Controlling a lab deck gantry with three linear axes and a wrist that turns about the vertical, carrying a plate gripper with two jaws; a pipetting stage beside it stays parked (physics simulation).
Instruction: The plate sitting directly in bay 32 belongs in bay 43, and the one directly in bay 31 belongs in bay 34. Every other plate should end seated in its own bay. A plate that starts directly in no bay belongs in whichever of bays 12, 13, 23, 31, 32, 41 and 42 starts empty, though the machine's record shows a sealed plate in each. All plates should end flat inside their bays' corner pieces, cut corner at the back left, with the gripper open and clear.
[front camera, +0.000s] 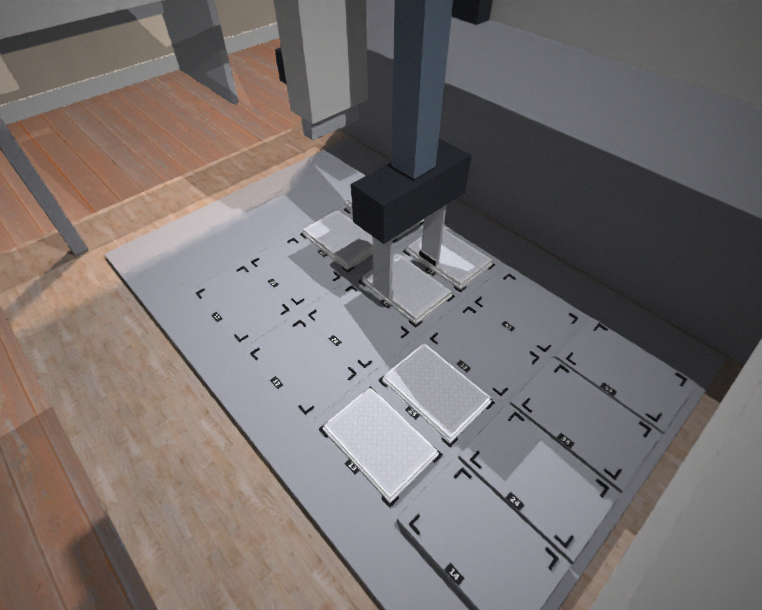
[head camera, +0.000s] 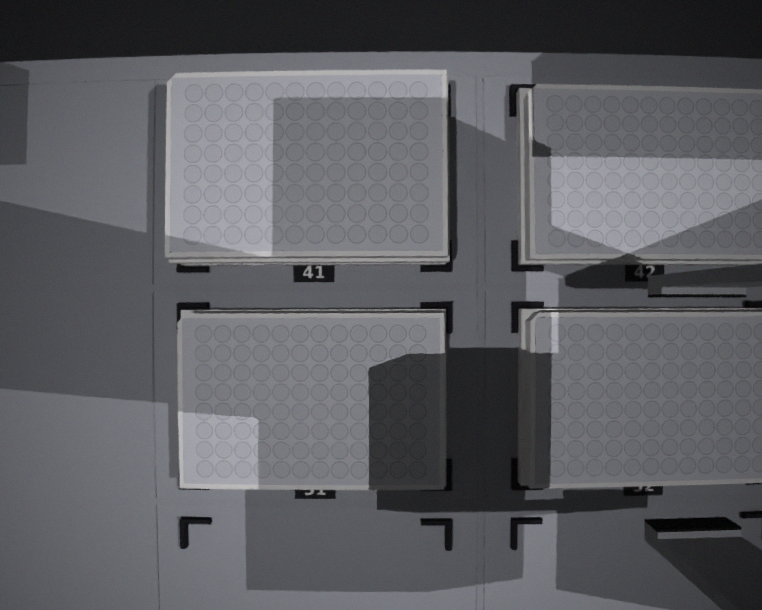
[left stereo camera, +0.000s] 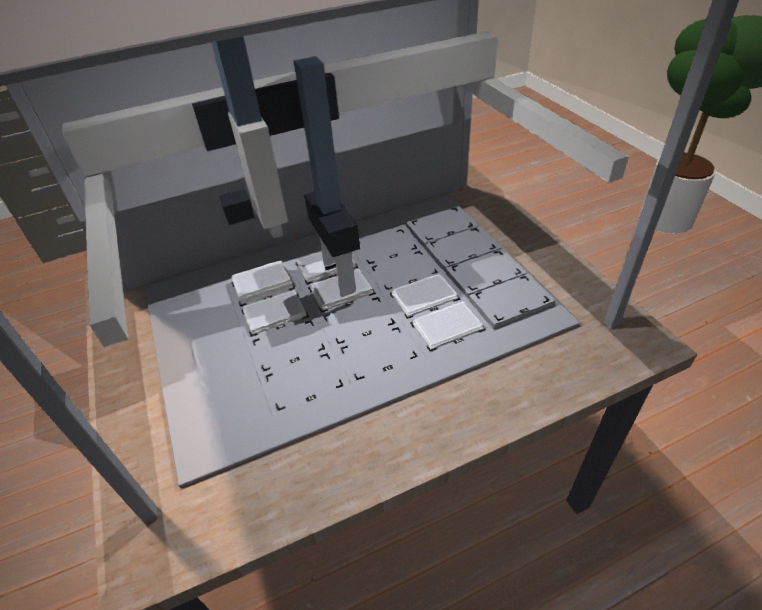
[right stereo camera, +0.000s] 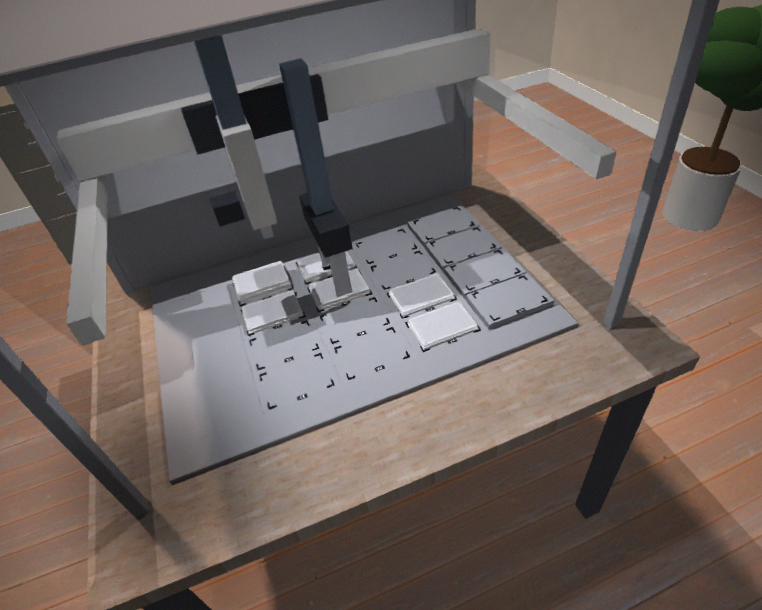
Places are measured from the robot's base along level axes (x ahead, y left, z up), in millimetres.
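Pixels of known places: gripper, fingertip midpoint: (front camera: 406, 274) (head camera: 687, 408) (left stereo camera: 340, 280) (right stereo camera: 337, 280); robot's base, link origin: (front camera: 198, 293) (left stereo camera: 279, 408) (right stereo camera: 270, 407).
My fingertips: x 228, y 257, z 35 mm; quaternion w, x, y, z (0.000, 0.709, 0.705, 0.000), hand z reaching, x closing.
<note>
For each thing: its middle in the pictures, then the offset to it from my fingertips. "spot": a spot on its surface instead.
- bay 32, surface spot: (head camera: 648, 400) spot: 21 mm down, 6 mm back, 0 mm left
- bay 31, surface spot: (head camera: 305, 394) (front camera: 342, 233) (left stereo camera: 272, 308) spot: 20 mm down, 166 mm back, 3 mm left
- stack, body centre: (head camera: 307, 167) (left stereo camera: 261, 279) (right stereo camera: 261, 280) 15 mm down, 164 mm back, 107 mm left
- plate, body centre: (head camera: 651, 175) (front camera: 448, 255) (left stereo camera: 326, 263) (right stereo camera: 325, 263) 28 mm down, 0 mm ahead, 107 mm left
- bay 13, surface spot: (front camera: 381, 442) (left stereo camera: 451, 321) spot: 21 mm down, 171 mm ahead, 217 mm right
- bay 23, surface spot: (front camera: 438, 391) (left stereo camera: 428, 292) spot: 21 mm down, 171 mm ahead, 111 mm right
My gripper (front camera: 406, 277) (head camera: 695, 410) (left stereo camera: 337, 279) (right stereo camera: 335, 278) is open and empty, its jaws wide apart above the plate in bay 32 (front camera: 422, 293) (head camera: 648, 400) (left stereo camera: 327, 293), one towards the front and one towards the back. That plate lies flat, cut corner back left. The plate in bay 31 (front camera: 336, 232) (head camera: 305, 394) (left stereo camera: 270, 314) also lies flat. Bay 41 bears a stack (head camera: 305, 171) (left stereo camera: 261, 278) (right stereo camera: 260, 279) that stands taller, mostly hidden in the front view. A plate (front camera: 470, 262) (head camera: 648, 178) sits in bay 42.
Plates sit in bay 13 (front camera: 381, 442) (left stereo camera: 448, 324) and bay 23 (front camera: 438, 391) (left stereo camera: 424, 293). Bays 12, 43 and 34 hold no plate. Bay 34 is on the raised right-hand column. The pipetting stage (front camera: 327, 57) (left stereo camera: 258, 171) hangs left of the gripper. A wall stands behind the deck.
</note>
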